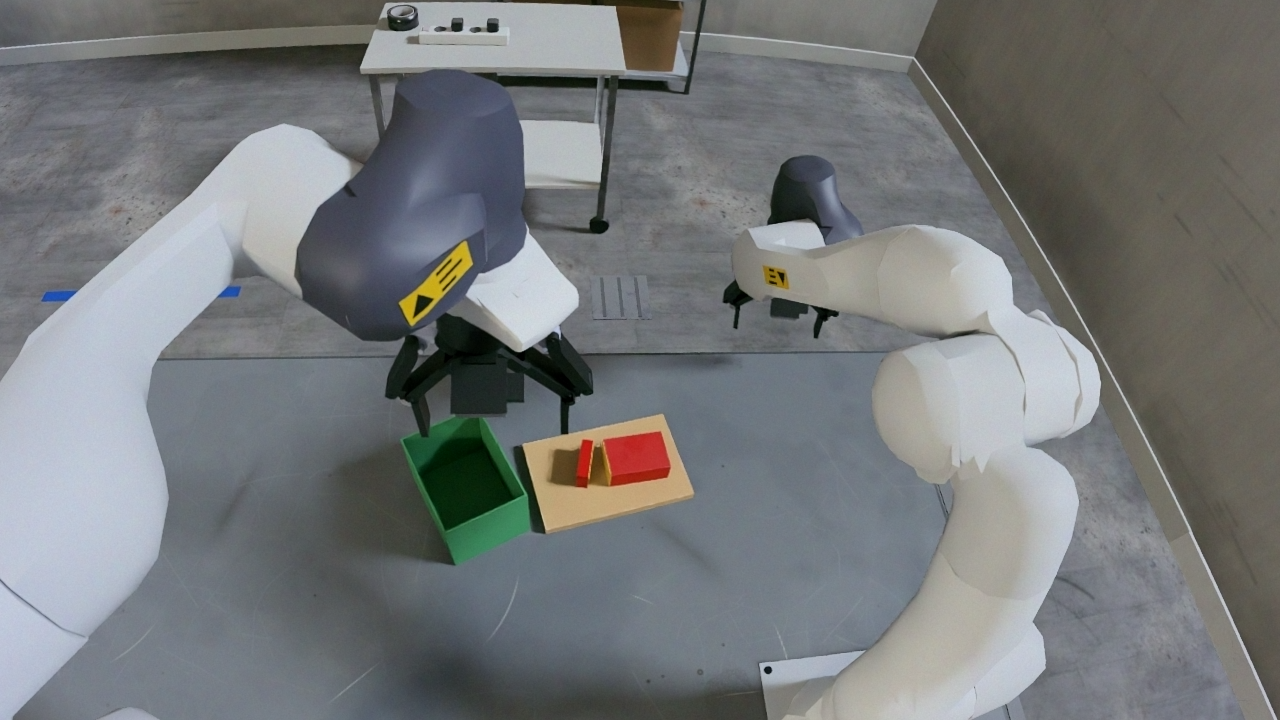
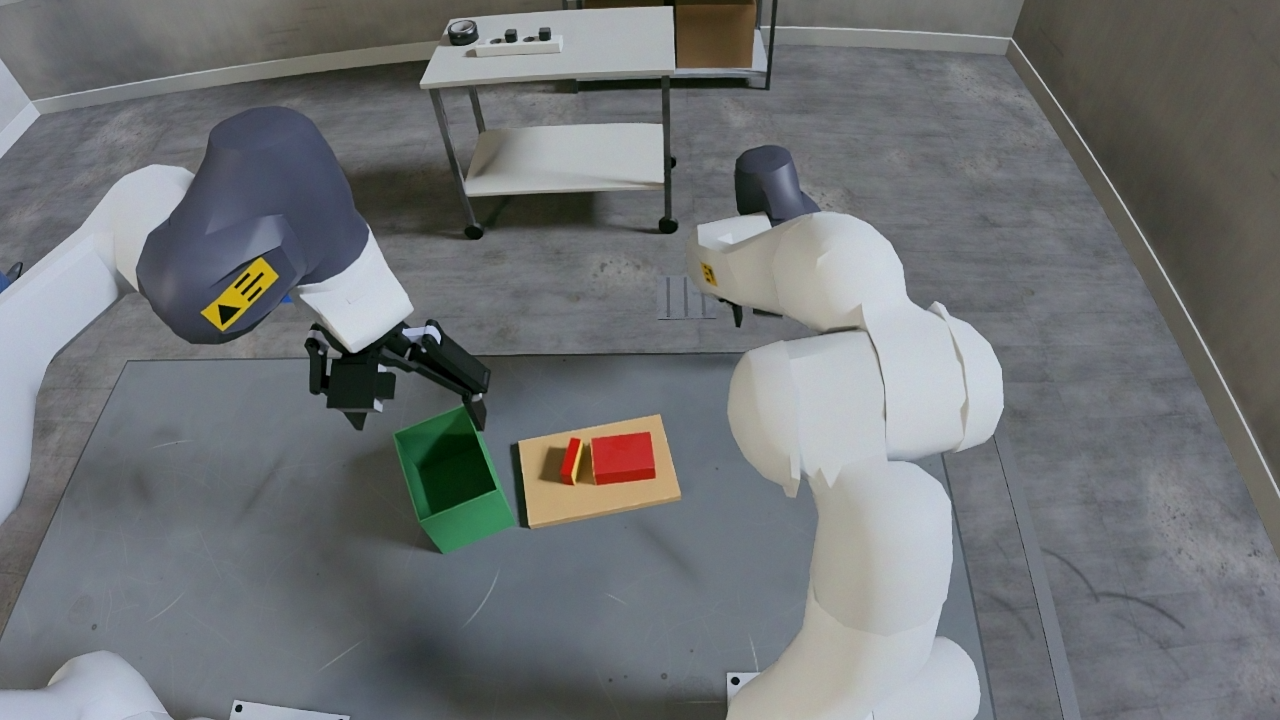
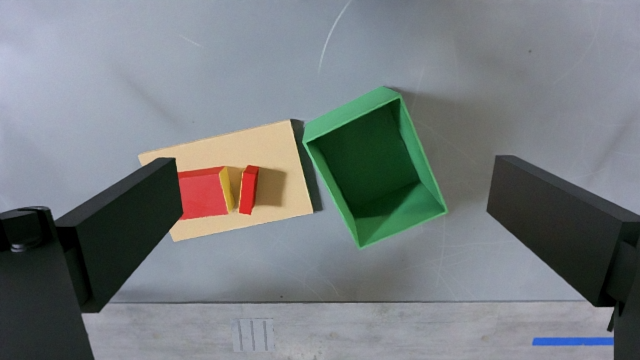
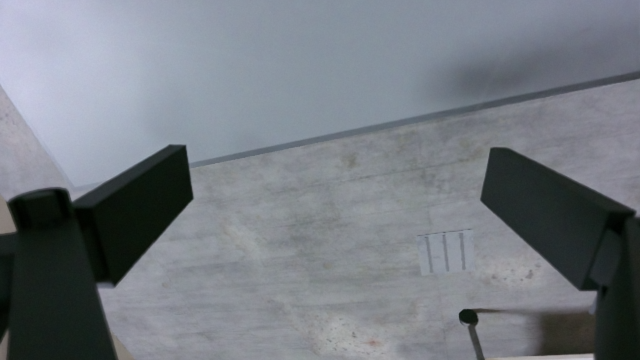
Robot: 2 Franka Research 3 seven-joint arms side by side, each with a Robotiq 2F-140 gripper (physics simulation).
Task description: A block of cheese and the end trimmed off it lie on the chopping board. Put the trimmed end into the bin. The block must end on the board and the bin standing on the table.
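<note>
The red block of cheese (image 1: 637, 456) (image 2: 623, 456) (image 3: 202, 195), with a yellow cut face, lies on the tan chopping board (image 1: 554, 514) (image 2: 546, 510) (image 3: 270, 140). The trimmed end (image 1: 583, 462) (image 2: 570, 461) (image 3: 248, 190) is a thin red slab with a yellow face, standing upright on the board, a small gap from the block. The green bin (image 1: 487, 534) (image 2: 469, 523) (image 3: 345, 115) stands upright beside the board, empty. My left gripper (image 1: 493, 429) (image 2: 418, 422) (image 3: 336, 185) is open, pointing down above the bin; its finger hides part of the block. My right gripper (image 1: 776, 328) (image 4: 338, 173) is open, far from the board.
The grey table (image 1: 358, 626) (image 2: 268, 591) carries the bin and board. The right arm (image 1: 1011, 528) (image 2: 881, 537) rises at the right of the board. A white cart (image 1: 563, 53) (image 2: 617, 53) stands on the floor behind the table.
</note>
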